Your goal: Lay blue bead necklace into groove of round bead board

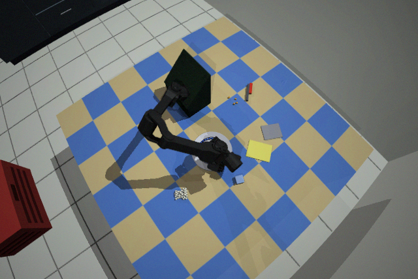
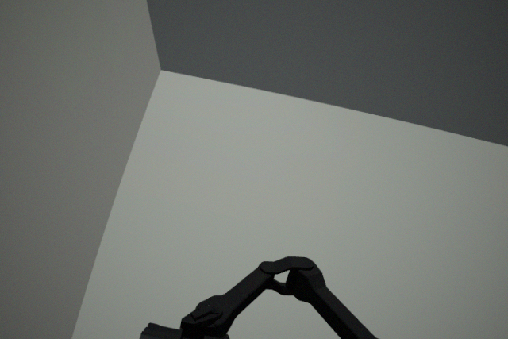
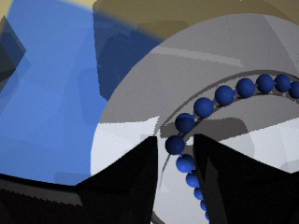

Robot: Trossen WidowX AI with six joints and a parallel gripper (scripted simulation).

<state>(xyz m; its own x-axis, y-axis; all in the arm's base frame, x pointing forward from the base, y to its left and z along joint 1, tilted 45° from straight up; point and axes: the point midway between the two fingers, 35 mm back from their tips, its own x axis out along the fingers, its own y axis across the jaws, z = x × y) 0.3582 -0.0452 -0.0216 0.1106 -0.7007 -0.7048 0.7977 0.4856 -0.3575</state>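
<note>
Right now my gripper tip is 6 cm past the round white bead board and 1 cm above it. From my gripper tip the other things lie so: small blue cube 13 cm ahead, 3 cm to the left, 1 cm below; grey square 2 cm ahead, 32 cm to the left, 1 cm below; yellow pad 7 cm ahead, 20 cm to the left, 1 cm below.
</note>
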